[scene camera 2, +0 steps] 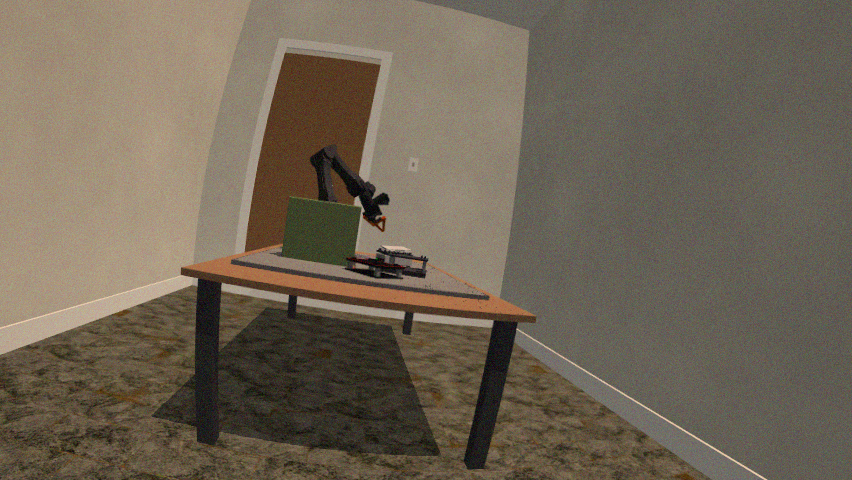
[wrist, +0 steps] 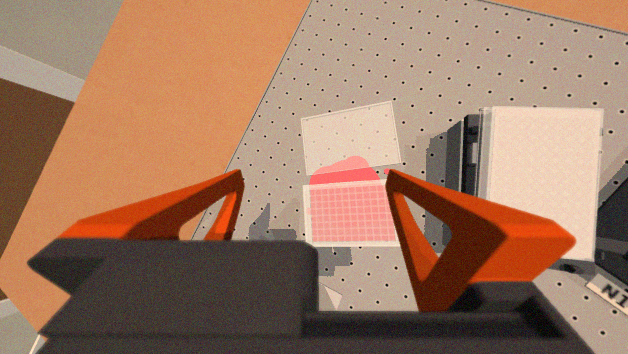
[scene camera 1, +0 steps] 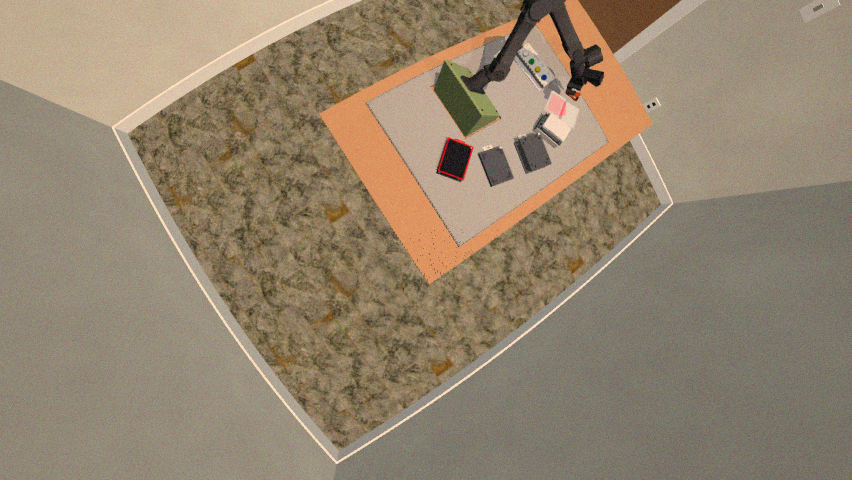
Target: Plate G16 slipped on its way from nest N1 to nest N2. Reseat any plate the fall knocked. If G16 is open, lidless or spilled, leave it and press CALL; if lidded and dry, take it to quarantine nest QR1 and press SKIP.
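Pixels of known places: gripper, fingertip midpoint: (scene camera 2: 378, 228) (wrist: 314, 177) (scene camera 1: 579, 92); arm's base, link origin: (scene camera 2: 319, 225) (scene camera 1: 472, 86).
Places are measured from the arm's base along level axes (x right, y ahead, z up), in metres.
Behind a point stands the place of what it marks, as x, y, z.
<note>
The spilled plate (scene camera 1: 555, 103) @[-0.439, 0.229, -0.118] (wrist: 352, 215) @[-0.436, 0.231, -0.123] is pink and gridded, lying lidless on the pegboard mat. A pink puddle (wrist: 345, 175) @[-0.469, 0.274, -0.131] spreads from its far edge. A clear lid (scene camera 1: 570, 113) @[-0.497, 0.313, -0.124] (wrist: 350, 132) @[-0.490, 0.330, -0.124] lies flat beyond it, partly over the puddle. No G16 label is readable. A pale plate (scene camera 1: 557, 128) @[-0.308, 0.346, -0.055] (scene camera 2: 395, 248) @[-0.305, 0.337, -0.058] (wrist: 545, 180) @[-0.313, 0.341, -0.055] rests on a dark nest (scene camera 1: 541, 126) @[-0.250, 0.297, -0.076] to its right in the wrist view; I cannot tell whether it is fully seated. My gripper (scene camera 1: 573, 94) @[-0.471, 0.256, 0.022] (scene camera 2: 379, 223) @[-0.471, 0.256, 0.022] (wrist: 314, 177) @[-0.471, 0.256, 0.022] is open and empty, above the spilled plate.
Two dark nests (scene camera 1: 532, 153) @[-0.124, 0.383, -0.076] (scene camera 1: 496, 165) @[0.050, 0.342, -0.114] and a red-rimmed black nest (scene camera 1: 454, 159) @[0.219, 0.222, -0.092] (scene camera 2: 375, 262) @[0.279, 0.219, -0.086] stand along the mat. A green box (scene camera 1: 463, 101) @[0.094, 0.049, 0.027] (scene camera 2: 321, 231) @[0.094, 0.019, -0.020] stands near the arm base. A button panel (scene camera 1: 534, 66) @[-0.409, 0.033, -0.064] has coloured buttons. A label (wrist: 611, 294) @[-0.168, 0.288, -0.130] shows at the wrist view's lower right.
</note>
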